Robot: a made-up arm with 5 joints. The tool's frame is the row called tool. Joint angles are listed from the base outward. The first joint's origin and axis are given. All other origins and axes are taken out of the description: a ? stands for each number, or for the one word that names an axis. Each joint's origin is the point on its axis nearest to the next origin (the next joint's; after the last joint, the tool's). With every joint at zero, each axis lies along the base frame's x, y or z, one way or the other. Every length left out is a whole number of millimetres.
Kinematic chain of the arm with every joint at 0, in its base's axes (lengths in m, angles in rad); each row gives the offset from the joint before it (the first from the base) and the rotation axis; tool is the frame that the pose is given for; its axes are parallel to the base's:
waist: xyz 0 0.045 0.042 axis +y
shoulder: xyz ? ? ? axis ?
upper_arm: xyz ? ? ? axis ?
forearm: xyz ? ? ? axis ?
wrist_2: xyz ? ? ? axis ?
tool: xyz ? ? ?
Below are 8 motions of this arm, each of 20 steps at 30 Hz.
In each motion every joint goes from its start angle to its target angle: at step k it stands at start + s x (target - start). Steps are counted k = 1, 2, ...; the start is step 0. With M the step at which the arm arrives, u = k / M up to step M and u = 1 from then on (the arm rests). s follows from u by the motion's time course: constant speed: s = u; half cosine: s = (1 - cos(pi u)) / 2; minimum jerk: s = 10 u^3 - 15 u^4 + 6 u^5.
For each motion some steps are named. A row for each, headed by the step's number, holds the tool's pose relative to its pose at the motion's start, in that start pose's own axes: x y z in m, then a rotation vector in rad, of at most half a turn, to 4 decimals.
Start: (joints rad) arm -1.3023 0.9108 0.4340 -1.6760 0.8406
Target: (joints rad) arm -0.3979 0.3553 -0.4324 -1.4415 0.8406
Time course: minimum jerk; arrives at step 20
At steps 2, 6, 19, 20:
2: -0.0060 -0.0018 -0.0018 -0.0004 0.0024 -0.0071
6: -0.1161 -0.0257 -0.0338 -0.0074 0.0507 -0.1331
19: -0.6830 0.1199 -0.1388 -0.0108 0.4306 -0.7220
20: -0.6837 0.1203 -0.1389 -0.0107 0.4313 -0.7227

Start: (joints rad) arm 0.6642 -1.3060 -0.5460 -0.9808 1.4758
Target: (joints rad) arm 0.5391 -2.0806 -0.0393 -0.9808 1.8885
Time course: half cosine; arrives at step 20
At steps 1, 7, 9, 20:
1: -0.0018 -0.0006 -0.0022 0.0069 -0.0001 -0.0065
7: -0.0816 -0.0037 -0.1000 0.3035 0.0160 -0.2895
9: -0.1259 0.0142 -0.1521 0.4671 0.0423 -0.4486
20: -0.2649 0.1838 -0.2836 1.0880 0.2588 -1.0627

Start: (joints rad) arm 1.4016 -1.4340 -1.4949 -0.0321 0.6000
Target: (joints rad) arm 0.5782 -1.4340 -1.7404 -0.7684 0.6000
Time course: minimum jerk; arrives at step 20
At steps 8, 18, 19, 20:
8: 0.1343 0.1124 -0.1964 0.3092 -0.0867 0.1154
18: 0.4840 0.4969 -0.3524 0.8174 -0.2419 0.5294
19: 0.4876 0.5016 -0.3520 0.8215 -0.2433 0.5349
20: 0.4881 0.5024 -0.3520 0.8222 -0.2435 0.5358

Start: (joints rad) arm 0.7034 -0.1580 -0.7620 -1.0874 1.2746
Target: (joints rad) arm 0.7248 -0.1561 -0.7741 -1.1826 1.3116
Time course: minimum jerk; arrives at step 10
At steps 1, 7, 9, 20:
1: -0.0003 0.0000 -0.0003 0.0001 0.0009 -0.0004
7: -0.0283 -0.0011 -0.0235 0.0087 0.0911 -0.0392
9: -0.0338 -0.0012 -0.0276 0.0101 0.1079 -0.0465
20: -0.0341 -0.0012 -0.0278 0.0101 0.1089 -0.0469

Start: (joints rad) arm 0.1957 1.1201 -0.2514 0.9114 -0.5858
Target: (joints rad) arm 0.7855 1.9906 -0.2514 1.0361 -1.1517
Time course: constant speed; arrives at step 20
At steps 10, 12, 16, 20:
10: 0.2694 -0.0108 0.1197 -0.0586 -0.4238 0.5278
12: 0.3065 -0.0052 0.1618 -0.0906 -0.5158 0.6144
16: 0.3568 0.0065 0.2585 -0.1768 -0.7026 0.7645
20: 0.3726 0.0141 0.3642 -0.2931 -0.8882 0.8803

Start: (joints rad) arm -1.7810 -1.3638 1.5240 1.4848 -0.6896
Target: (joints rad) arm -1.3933 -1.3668 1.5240 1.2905 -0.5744
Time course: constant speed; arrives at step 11
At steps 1, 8, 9, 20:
1: -0.0254 -0.0122 -0.0047 0.0050 -0.0079 -0.0445
8: -0.2083 -0.0700 -0.0343 0.0314 -0.0746 -0.3537
9: -0.2347 -0.0744 -0.0381 0.0340 -0.0858 -0.3975
20: -0.2873 -0.0803 -0.0454 0.0383 -0.1095 -0.4848

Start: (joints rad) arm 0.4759 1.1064 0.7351 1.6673 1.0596
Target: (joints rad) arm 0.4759 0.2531 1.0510 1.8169 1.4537
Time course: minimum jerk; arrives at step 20
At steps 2, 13, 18, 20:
2: -0.0017 -0.0015 0.0024 -0.0093 0.0037 -0.0024
13: -0.0872 -0.0220 0.2514 -0.8650 0.2121 -0.1443
18: -0.0925 0.0122 0.3176 -1.1266 0.2301 -0.1497
20: -0.0925 0.0138 0.3198 -1.1365 0.2304 -0.1495

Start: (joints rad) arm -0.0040 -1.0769 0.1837 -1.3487 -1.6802
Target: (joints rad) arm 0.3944 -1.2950 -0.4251 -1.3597 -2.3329
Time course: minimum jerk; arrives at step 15
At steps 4, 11, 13, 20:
4: 0.0399 0.0057 0.0015 0.0560 0.0366 0.0744
11: 0.2642 0.0994 -0.0279 0.4590 0.1385 0.4764
13: 0.2913 0.1185 -0.0329 0.5176 0.1345 0.5218
20: 0.2963 0.1222 -0.0337 0.5286 0.1332 0.5300

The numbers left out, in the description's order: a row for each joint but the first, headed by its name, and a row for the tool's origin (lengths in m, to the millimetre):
shoulder: xyz -0.311 0 -0.257, axis +z
upper_arm: xyz -0.083 -0.051 0, axis -z
forearm: xyz 0.123 -0.057 0, axis -x
wrist_2: xyz 0 -0.251 -0.08, axis -z
tool: xyz -0.023 -0.324 0

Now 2 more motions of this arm.
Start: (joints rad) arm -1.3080 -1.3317 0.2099 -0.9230 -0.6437
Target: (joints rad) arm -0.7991 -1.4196 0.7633 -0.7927 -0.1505
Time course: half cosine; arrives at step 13
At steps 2, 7, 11, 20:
2: -0.0210 0.0062 0.0411 -0.0467 -0.0019 -0.0508
7: -0.1709 0.1597 0.3720 -0.4620 -0.0947 -0.4639
11: -0.2385 0.3629 0.5471 -0.7694 -0.2636 -0.7274
20: -0.2452 0.3965 0.5655 -0.8134 -0.2967 -0.7622

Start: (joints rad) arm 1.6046 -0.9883 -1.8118 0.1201 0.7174
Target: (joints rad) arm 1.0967 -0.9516 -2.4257 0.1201 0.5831
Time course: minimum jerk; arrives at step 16
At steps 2, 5, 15, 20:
2: 0.0079 0.0026 -0.0009 -0.0001 -0.0090 0.0119
5: 0.0869 0.0329 -0.0036 -0.0073 -0.1004 0.1334
15: 0.3884 0.2654 0.1103 -0.2025 -0.5163 0.7356
20: 0.3890 0.2662 0.1108 -0.2034 -0.5173 0.7372

